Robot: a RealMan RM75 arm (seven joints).
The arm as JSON. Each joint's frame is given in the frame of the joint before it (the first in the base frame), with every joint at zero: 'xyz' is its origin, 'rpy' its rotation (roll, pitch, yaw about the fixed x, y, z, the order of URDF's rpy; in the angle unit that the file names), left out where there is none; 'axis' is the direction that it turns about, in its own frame. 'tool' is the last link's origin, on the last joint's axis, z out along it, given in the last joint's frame.
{
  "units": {
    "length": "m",
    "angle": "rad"
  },
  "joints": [
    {
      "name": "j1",
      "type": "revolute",
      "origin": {
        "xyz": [
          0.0,
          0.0,
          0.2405
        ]
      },
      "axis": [
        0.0,
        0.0,
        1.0
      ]
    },
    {
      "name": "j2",
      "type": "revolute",
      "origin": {
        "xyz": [
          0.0,
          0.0,
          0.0
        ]
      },
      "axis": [
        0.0,
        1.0,
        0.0
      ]
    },
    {
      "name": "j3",
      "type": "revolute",
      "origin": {
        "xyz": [
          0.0,
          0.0,
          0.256
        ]
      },
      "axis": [
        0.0,
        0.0,
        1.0
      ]
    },
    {
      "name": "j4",
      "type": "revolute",
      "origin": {
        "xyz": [
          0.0,
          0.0,
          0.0
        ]
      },
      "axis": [
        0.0,
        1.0,
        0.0
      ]
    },
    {
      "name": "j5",
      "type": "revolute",
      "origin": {
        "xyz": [
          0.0,
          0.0,
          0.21
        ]
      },
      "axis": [
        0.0,
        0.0,
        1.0
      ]
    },
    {
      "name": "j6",
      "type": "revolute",
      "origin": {
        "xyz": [
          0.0,
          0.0,
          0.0
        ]
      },
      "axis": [
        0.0,
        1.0,
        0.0
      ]
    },
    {
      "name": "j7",
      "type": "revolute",
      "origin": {
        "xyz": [
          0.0,
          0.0,
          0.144
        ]
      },
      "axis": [
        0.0,
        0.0,
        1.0
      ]
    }
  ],
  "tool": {
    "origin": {
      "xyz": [
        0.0,
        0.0,
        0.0
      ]
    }
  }
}
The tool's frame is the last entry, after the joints.
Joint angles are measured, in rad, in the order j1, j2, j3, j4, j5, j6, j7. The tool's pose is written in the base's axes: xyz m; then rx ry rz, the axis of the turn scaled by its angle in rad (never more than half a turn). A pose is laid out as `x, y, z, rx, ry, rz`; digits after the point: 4 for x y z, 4 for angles.
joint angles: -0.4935 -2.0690 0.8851 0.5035 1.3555 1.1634 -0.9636
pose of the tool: -0.2723, 0.3743, 0.0105, -2.1952, -0.4379, -0.7919
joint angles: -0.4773 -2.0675 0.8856 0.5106 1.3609 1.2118 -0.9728
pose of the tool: -0.2718, 0.3669, 0.0114, -2.2155, -0.4286, -0.8264
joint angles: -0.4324 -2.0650 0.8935 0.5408 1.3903 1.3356 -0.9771
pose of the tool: -0.2704, 0.3460, 0.0127, -2.2864, -0.3691, -0.8890
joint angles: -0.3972 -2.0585 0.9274 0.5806 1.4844 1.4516 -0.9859
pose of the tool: -0.2687, 0.3224, 0.0055, -2.4451, -0.2869, -0.8867
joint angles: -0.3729 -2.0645 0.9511 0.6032 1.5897 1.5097 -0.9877
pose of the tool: -0.2720, 0.3026, -0.0076, -2.5833, -0.2531, -0.8387
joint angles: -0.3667 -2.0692 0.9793 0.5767 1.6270 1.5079 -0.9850
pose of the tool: -0.2767, 0.2922, -0.0212, -2.6469, -0.2849, -0.8088
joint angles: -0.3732 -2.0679 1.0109 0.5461 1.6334 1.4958 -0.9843
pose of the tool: -0.2783, 0.2881, -0.0306, -2.6861, -0.3102, -0.7924
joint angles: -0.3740 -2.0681 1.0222 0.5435 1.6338 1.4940 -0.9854
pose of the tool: -0.2779, 0.2870, -0.0327, -2.6979, -0.3113, -0.7888
